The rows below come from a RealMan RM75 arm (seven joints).
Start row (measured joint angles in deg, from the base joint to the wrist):
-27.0 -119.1 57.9 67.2 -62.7 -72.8 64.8
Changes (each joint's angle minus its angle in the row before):
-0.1 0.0 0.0 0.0 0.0 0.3 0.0
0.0 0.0 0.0 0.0 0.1 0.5 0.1
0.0 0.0 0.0 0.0 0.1 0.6 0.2
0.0 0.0 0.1 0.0 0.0 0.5 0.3
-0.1 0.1 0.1 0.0 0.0 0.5 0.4
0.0 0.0 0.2 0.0 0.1 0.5 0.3
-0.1 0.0 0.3 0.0 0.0 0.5 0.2
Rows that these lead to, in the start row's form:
-27.1 -119.1 57.9 67.2 -62.7 -72.5 64.8
-27.1 -119.1 57.9 67.2 -62.6 -72.0 64.9
-27.1 -119.1 57.9 67.2 -62.5 -71.4 65.1
-27.1 -119.1 58.0 67.2 -62.5 -70.9 65.4
-27.2 -119.0 58.1 67.2 -62.5 -70.4 65.8
-27.2 -119.0 58.3 67.2 -62.4 -69.9 66.1
-27.3 -119.0 58.6 67.2 -62.4 -69.4 66.3

